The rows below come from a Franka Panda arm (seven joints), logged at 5 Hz.
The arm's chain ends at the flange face. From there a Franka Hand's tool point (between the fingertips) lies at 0.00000 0.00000 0.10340 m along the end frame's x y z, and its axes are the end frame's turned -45 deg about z.
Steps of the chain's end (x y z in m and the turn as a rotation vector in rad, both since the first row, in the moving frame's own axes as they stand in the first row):
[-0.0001 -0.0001 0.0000 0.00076 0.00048 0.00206]
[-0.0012 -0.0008 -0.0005 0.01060 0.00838 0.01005]
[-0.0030 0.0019 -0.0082 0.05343 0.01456 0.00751]
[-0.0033 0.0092 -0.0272 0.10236 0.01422 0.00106]
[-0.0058 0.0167 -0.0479 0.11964 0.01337 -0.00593]
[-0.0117 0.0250 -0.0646 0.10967 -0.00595 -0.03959]
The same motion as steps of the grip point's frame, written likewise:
[0.0001 -0.0002 0.0000 0.00020 0.00088 0.00206]
[0.0011 -0.0016 -0.0005 0.00157 0.01342 0.01005]
[0.0015 -0.0036 -0.0084 0.02749 0.04808 0.00751]
[-0.0003 -0.0023 -0.0278 0.06232 0.08243 0.00106]
[-0.0062 -0.0001 -0.0486 0.07514 0.09405 -0.00593]
[-0.0186 0.0008 -0.0652 0.08176 0.07334 -0.03959]

